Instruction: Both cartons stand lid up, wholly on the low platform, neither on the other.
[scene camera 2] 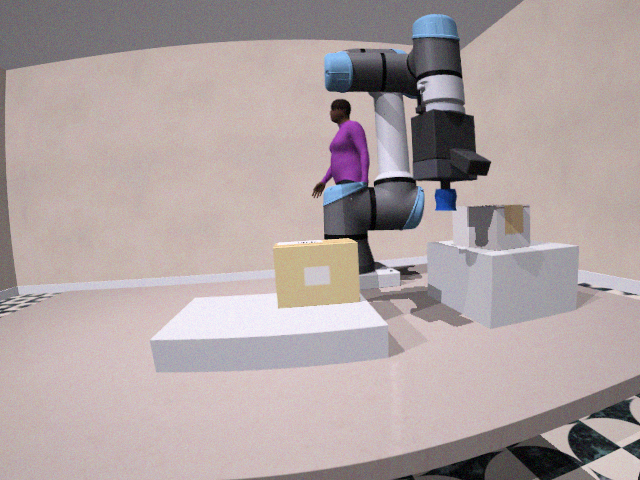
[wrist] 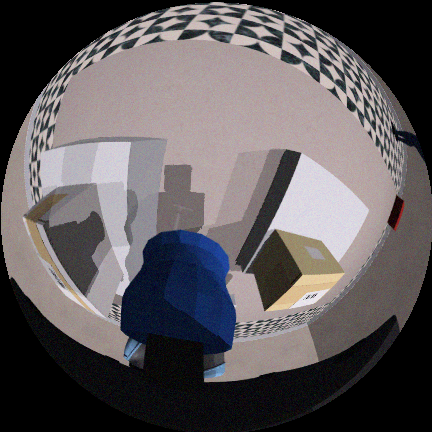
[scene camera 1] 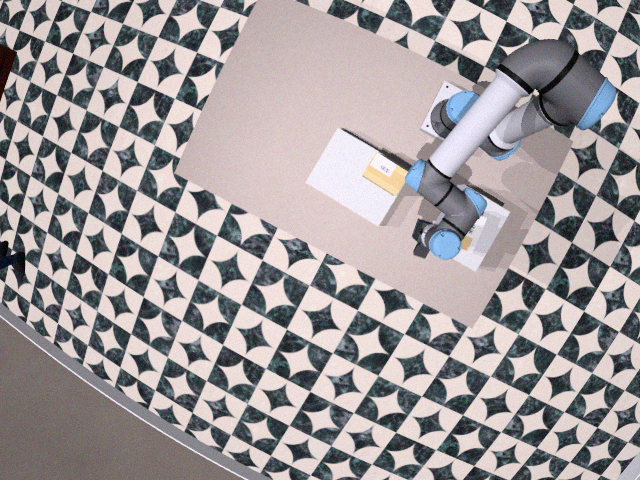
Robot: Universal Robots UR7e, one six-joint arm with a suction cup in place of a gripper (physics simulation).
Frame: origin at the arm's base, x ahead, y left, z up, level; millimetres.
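Seen in the pictures: end effector, tool point: (scene camera 2: pixel 445 210) (wrist: pixel 184 267); arm's base, origin of the base link: (scene camera 1: pixel 450 119).
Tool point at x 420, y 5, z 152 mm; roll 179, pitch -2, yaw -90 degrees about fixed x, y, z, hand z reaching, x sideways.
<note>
Offsets run from my tool point to a thing's top centre. Level surfaces: height alone.
A yellow carton {dz -45, dx -139, dy -177 mm} (scene camera 1: pixel 397 181) (scene camera 2: pixel 289 279) (wrist: pixel 320 260) stands upright near one end of the low white platform {dz -145, dx -105, dy -268 mm} (scene camera 1: pixel 341 180) (scene camera 2: pixel 222 322) (wrist: pixel 325 200), with a label on its top. It is close to the platform's edge there. A white carton {dz +4, dx -44, dy +146 mm} (scene camera 1: pixel 466 243) (scene camera 2: pixel 491 227) (wrist: pixel 75 245) with tan tape stands on the taller white block {dz -73, dx -55, dy +175 mm} (scene camera 1: pixel 473 264) (scene camera 2: pixel 537 279) (wrist: pixel 110 160), partly hidden by the arm in scene camera 1. My blue suction cup (scene camera 2: pixel 445 200) (wrist: pixel 180 285) is open and holds nothing. It hangs beside the white carton, near its top height in scene camera 2. The arm hides it in scene camera 1.
The robot's base (scene camera 1: pixel 433 116) (scene camera 2: pixel 387 277) stands behind the platform and the block. The tabletop {dz -193 mm} (scene camera 1: pixel 268 103) (scene camera 2: pixel 258 413) (wrist: pixel 175 90) carries them all, with patterned floor beyond its edges. A person in purple (scene camera 2: pixel 350 155) stands in the background.
</note>
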